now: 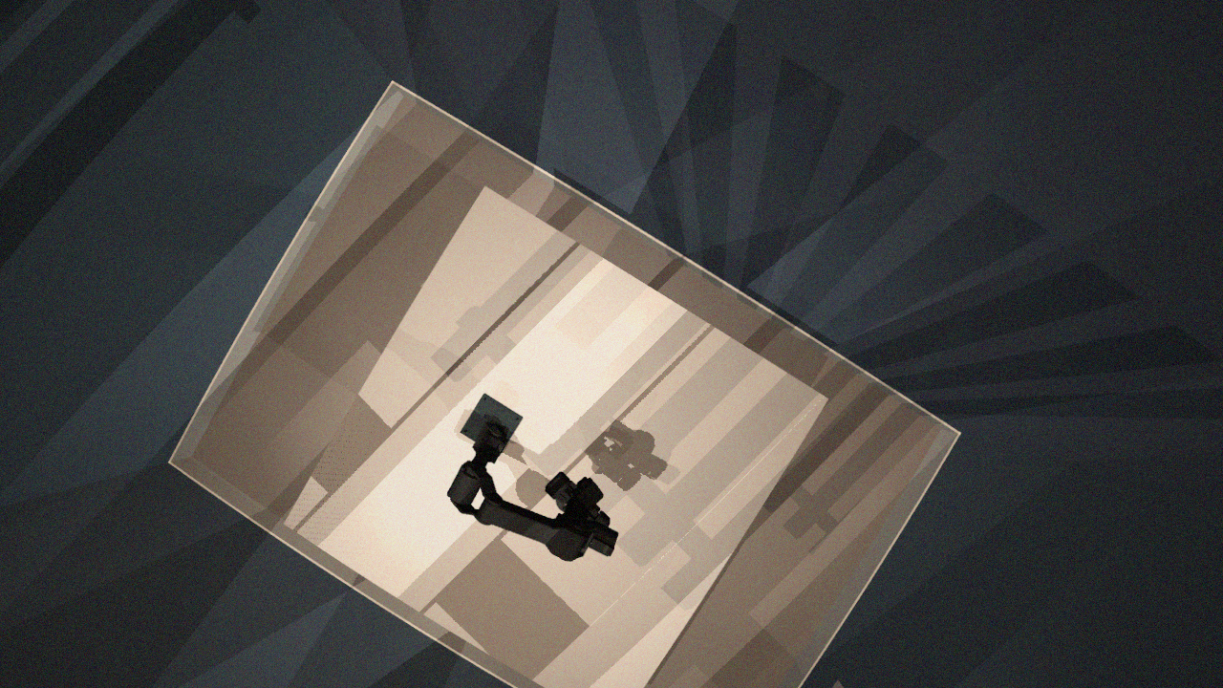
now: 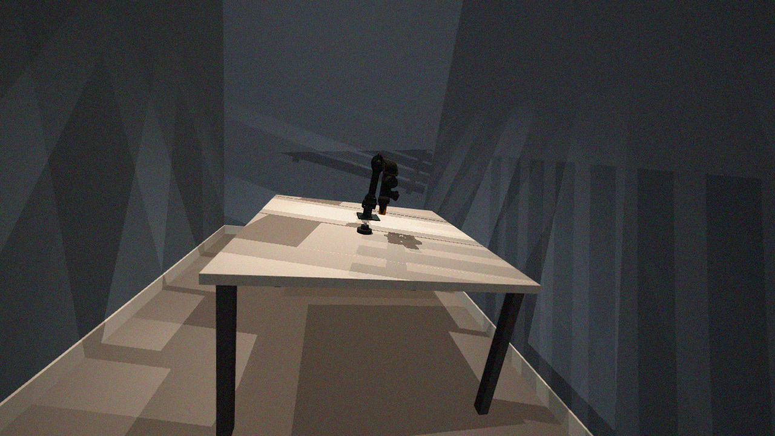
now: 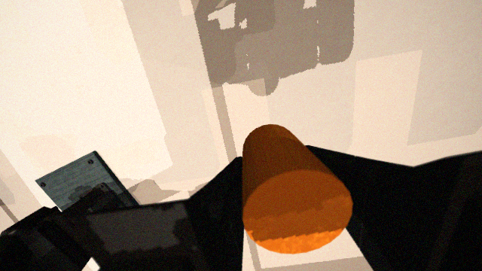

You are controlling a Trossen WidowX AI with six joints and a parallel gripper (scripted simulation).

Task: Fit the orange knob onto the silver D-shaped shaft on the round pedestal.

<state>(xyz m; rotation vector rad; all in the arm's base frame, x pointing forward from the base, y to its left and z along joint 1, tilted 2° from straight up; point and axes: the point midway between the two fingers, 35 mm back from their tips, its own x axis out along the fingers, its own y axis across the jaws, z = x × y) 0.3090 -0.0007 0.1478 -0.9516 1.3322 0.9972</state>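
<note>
Right now my gripper tip is 1 cm past the round pedestal, 8 cm to the left of it and 9 cm above it. Round my gripper tip: orange knob: 3 cm above.
</note>
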